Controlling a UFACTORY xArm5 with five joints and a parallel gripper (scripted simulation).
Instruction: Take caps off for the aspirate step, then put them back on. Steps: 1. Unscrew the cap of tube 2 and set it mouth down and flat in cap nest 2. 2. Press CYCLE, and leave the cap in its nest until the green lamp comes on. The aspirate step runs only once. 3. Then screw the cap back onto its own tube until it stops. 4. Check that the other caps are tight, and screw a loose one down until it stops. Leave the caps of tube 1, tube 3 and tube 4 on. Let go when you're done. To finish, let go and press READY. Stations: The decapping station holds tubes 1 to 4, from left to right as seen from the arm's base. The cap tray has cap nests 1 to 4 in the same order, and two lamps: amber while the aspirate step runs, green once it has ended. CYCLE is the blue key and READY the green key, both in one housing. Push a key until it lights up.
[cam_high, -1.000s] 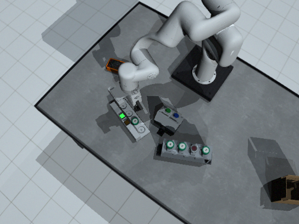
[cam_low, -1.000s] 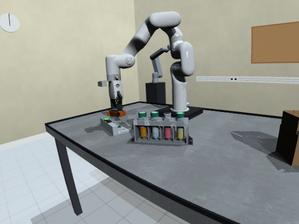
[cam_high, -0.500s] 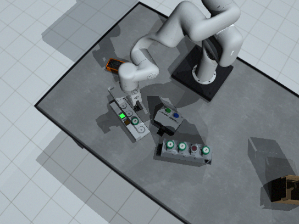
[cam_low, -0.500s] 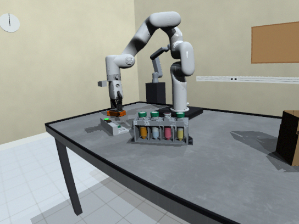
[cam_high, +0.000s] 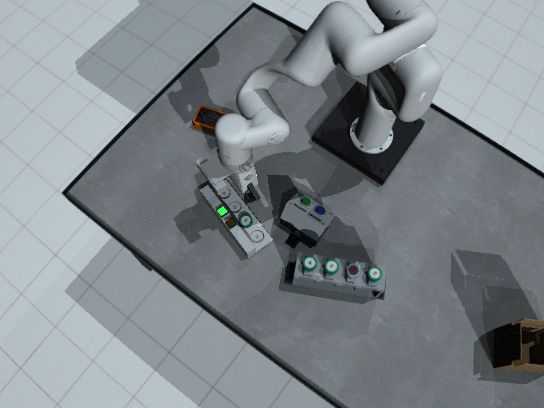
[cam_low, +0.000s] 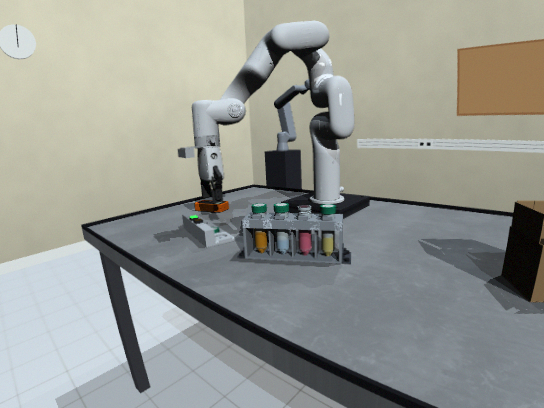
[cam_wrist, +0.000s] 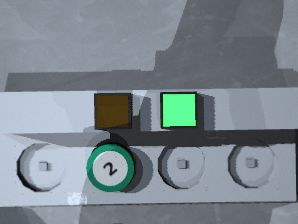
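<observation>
Right now the tube 2's threaded neck is 360 mm to the left of my hand, 20 mm ahead of it and 10 mm above it. From my hand the other things lie so: key housing: 180 mm to the left, 60 mm behind, 50 mm below; then green key: 150 mm to the left, 80 mm behind, 40 mm below; then blue key: 200 mm to the left, 80 mm behind, 40 mm below.
</observation>
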